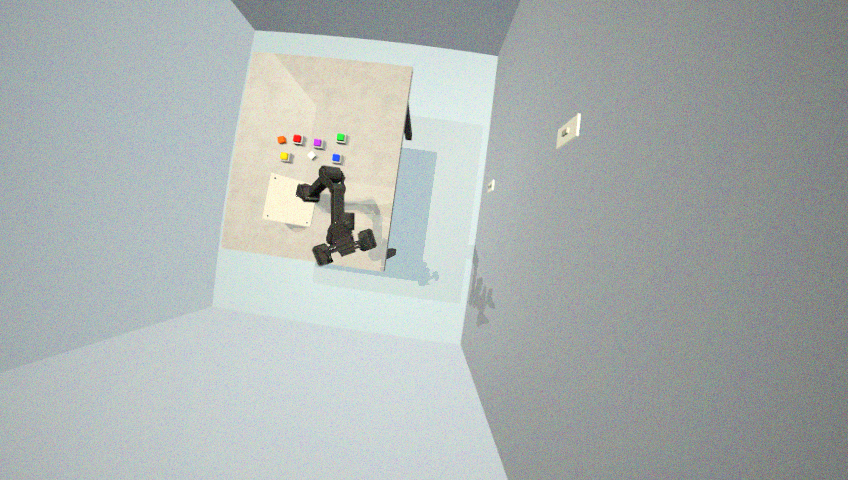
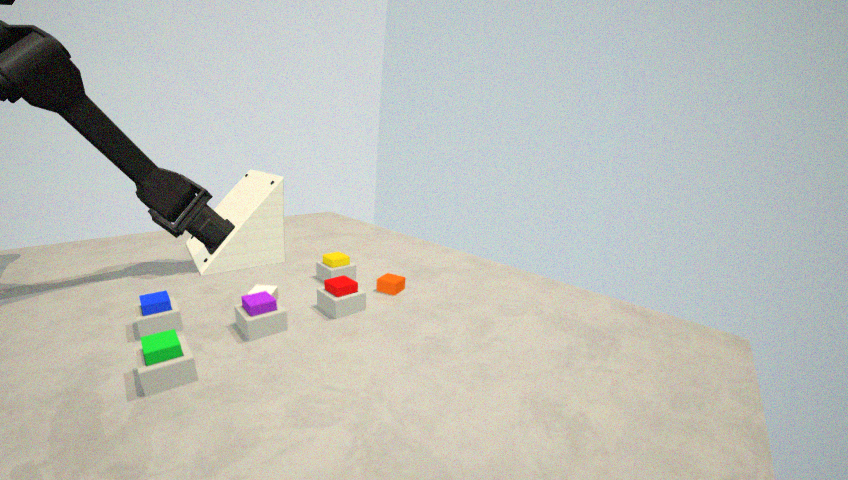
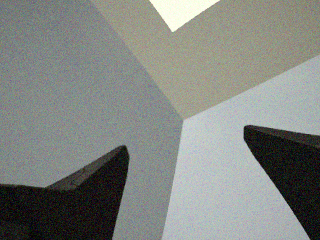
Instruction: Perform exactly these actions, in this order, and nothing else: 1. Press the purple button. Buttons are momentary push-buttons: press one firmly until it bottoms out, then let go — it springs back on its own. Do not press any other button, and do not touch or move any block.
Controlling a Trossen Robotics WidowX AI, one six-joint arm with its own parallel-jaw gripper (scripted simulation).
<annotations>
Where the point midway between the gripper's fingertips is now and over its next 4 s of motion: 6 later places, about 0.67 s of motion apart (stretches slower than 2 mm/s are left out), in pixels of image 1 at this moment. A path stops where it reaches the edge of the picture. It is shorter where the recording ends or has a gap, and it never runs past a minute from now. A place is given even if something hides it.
My gripper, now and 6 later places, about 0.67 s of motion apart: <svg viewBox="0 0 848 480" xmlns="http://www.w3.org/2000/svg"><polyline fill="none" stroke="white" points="345,252 401,270 432,198 386,130 319,126 312,137 314,140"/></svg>
</annotations>
